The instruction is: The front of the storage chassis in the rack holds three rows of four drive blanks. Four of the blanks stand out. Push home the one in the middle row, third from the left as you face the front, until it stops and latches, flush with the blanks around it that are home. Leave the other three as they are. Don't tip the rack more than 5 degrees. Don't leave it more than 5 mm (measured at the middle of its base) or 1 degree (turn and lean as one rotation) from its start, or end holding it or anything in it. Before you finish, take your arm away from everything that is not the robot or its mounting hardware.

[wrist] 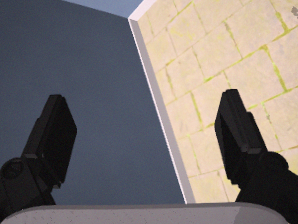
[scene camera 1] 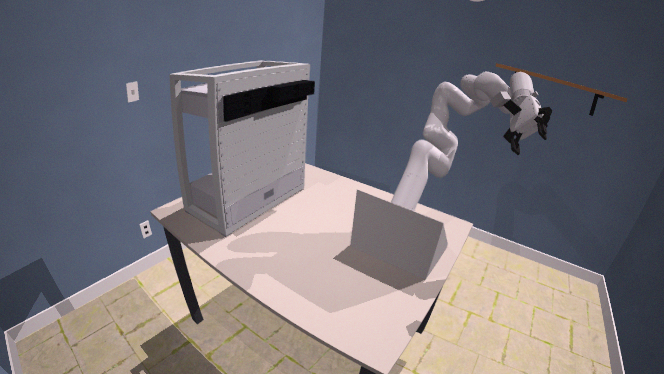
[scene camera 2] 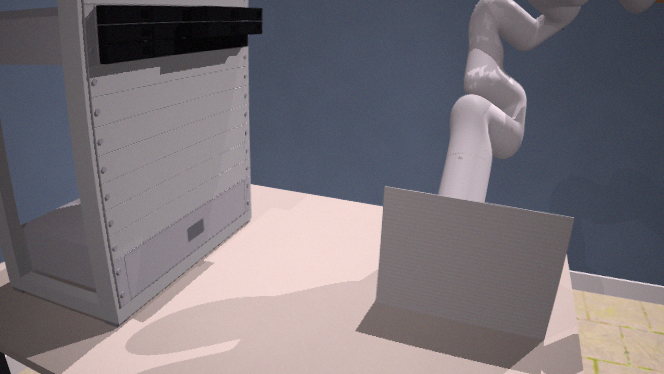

Path:
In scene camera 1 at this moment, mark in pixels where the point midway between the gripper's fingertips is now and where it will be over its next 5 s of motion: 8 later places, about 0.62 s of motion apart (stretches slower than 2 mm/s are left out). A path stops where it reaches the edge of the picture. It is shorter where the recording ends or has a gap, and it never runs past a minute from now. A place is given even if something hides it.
My gripper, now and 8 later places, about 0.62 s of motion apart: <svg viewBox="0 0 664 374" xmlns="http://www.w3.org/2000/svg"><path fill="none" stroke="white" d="M528 144L517 143L471 137L403 124L359 111L343 101L341 98L338 97L323 93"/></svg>

